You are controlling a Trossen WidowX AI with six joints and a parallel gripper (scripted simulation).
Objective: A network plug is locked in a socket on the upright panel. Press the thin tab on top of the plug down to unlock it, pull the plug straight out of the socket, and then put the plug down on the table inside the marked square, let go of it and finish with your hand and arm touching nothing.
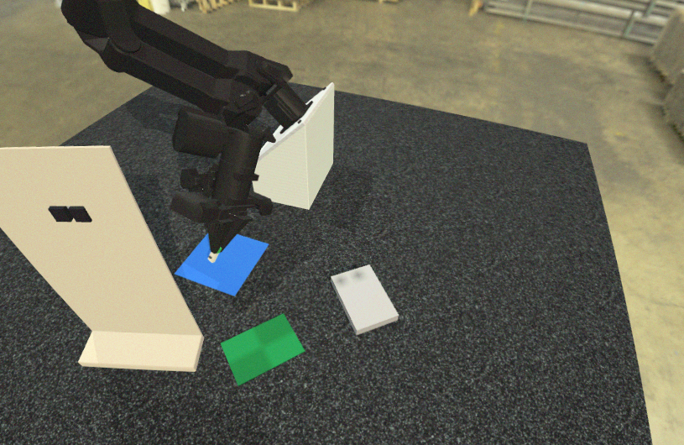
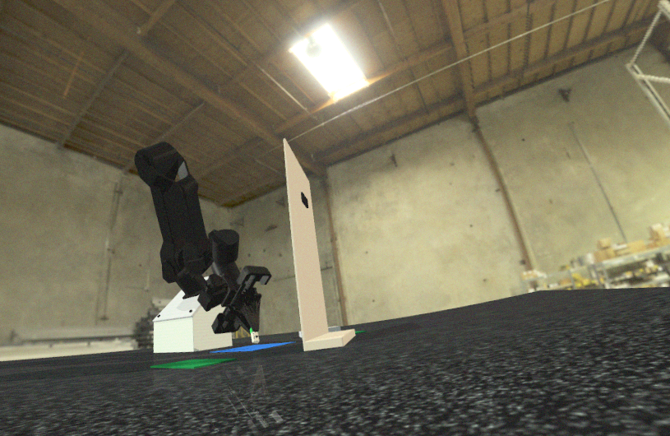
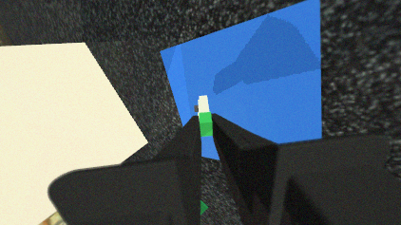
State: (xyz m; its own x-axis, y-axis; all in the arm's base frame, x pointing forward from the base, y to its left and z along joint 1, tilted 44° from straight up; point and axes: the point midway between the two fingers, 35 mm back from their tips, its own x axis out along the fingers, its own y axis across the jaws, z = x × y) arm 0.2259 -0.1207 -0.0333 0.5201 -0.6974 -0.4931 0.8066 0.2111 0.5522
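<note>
My gripper tip is 30 mm above the blue square and 10 mm past it. Round my gripper tip: network plug right at my gripper tip; panel 160 mm ahead, 130 mm above, 30 mm to the right.
</note>
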